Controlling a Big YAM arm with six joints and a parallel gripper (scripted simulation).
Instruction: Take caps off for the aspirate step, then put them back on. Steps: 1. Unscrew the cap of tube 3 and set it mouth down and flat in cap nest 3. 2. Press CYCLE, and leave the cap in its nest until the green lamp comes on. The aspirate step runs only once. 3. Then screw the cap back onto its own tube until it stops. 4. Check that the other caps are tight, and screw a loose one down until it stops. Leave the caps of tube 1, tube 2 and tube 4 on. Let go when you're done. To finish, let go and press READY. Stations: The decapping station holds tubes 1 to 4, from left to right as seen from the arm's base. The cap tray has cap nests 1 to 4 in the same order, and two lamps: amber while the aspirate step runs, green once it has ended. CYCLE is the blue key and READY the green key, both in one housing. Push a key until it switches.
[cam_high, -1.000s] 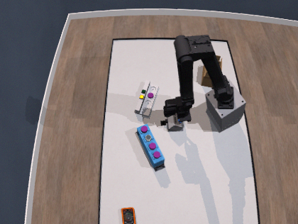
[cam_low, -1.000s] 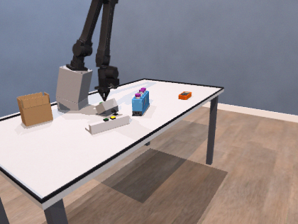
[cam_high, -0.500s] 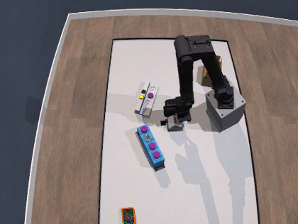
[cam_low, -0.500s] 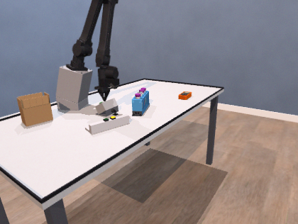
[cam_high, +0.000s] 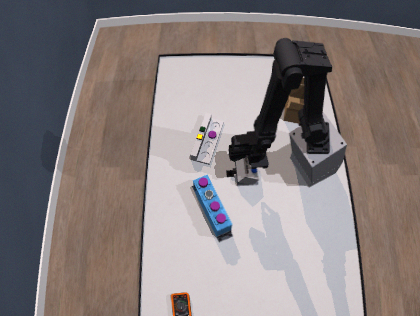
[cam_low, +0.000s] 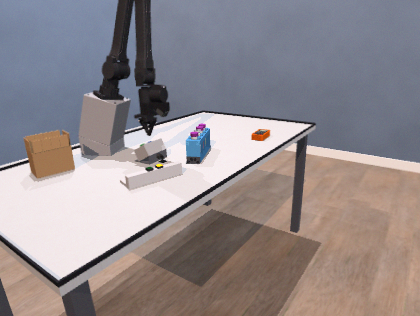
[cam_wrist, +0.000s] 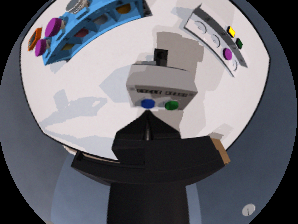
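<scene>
My gripper is now 40 mm above the blue key. Round my hand: green key (10 mm ahead, 50 mm to the right, 40 mm below); cardboard box (170 mm behind, 380 mm to the right, 40 mm below); grey key housing (20 mm ahead, 20 mm to the right, 50 mm below).
</scene>
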